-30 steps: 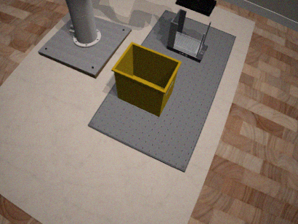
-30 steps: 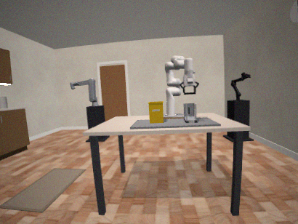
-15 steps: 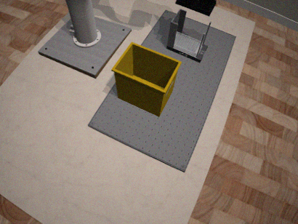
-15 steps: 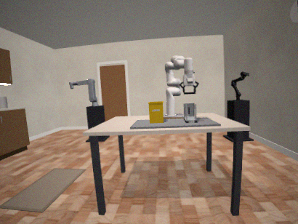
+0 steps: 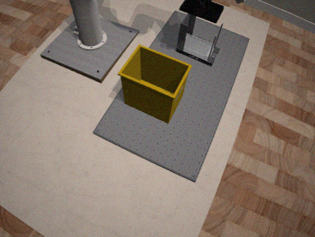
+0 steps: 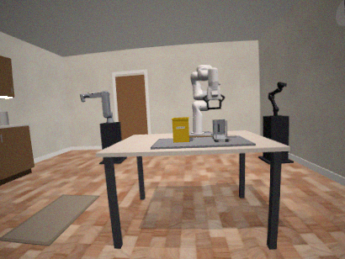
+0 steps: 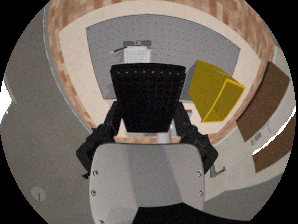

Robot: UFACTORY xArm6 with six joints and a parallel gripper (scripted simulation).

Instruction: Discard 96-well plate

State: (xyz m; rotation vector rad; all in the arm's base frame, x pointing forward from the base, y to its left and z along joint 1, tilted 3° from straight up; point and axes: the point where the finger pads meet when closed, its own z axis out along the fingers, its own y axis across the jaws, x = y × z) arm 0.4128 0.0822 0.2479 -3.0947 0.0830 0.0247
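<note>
My hand is 260 mm to the left of the yellow plastics bin W1, 170 mm above it and 50 mm past it. From my hand the other things lie so: pale plate (230 mm below, 40 mm to the left, 10 mm ahead); black 96-well plate (10 mm below).
</note>
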